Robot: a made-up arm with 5 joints. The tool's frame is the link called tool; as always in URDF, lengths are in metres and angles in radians. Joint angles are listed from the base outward. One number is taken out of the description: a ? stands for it. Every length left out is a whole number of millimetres.
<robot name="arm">
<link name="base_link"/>
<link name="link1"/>
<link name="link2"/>
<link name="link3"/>
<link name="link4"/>
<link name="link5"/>
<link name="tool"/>
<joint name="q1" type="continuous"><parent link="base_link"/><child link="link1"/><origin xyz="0 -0.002 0.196"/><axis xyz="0 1 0"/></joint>
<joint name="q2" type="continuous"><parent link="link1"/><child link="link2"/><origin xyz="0.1 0 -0.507"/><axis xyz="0 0 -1"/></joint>
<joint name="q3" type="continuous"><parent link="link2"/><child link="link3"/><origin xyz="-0.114 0.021 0"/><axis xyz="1 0 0"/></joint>
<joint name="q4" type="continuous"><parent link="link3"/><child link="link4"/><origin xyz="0 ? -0.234"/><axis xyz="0 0 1"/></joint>
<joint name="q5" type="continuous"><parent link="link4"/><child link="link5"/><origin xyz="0.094 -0.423 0"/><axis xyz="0 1 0"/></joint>
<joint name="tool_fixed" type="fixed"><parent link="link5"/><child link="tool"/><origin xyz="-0.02 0 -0.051"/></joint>
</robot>
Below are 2 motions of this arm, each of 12 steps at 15 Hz.
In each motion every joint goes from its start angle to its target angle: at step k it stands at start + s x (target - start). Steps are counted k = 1, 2, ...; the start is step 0. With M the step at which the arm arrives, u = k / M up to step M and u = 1 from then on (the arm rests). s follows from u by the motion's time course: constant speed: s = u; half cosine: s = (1 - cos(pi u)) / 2; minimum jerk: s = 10 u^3 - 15 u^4 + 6 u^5.
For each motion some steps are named. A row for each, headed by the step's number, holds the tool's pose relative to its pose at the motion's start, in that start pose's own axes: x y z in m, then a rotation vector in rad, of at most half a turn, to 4 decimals.
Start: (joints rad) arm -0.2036 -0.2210 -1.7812 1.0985 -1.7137
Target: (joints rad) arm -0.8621 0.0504 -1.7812 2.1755 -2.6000
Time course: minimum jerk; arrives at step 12
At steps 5, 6, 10, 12:
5: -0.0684 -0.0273 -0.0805 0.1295 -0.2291 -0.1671
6: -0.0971 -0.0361 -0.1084 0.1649 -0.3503 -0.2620
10: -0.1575 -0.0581 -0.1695 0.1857 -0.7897 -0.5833
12: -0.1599 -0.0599 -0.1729 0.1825 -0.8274 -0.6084

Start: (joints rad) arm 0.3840 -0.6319 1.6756 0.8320 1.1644
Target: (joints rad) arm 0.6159 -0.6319 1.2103 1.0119 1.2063
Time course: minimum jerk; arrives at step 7
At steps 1, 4, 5, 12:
1: -0.0024 0.0005 -0.0024 -0.0020 0.0063 -0.0051
4: -0.0571 0.0278 -0.0633 -0.0439 0.1904 -0.1190
5: -0.0730 0.0434 -0.0840 -0.0542 0.2656 -0.1508
12: -0.0821 0.0549 -0.0970 -0.0597 0.3164 -0.1683

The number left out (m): -0.088
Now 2 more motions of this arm.
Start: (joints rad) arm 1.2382 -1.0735 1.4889 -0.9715 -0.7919
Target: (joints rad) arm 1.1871 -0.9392 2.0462 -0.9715 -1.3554
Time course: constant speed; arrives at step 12
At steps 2, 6, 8, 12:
2: -0.0341 0.0230 -0.0196 0.0471 -0.0360 -0.0474
6: -0.1000 0.0770 -0.0506 0.1323 -0.1065 -0.1502
8: -0.1314 0.1073 -0.0617 0.1699 -0.1404 -0.2050
12: -0.1904 0.1729 -0.0745 0.2347 -0.2043 -0.3204

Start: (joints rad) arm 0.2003 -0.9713 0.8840 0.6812 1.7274
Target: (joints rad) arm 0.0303 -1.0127 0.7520 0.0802 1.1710
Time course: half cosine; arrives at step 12
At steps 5, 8, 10, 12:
5: -0.0471 -0.0428 -0.0963 0.1907 -0.1603 -0.0815
8: -0.1058 -0.0662 -0.1893 0.3672 -0.3420 -0.2165
10: -0.1363 -0.0704 -0.2310 0.4428 -0.4350 -0.2988
12: -0.1477 -0.0709 -0.2456 0.4687 -0.4697 -0.3316

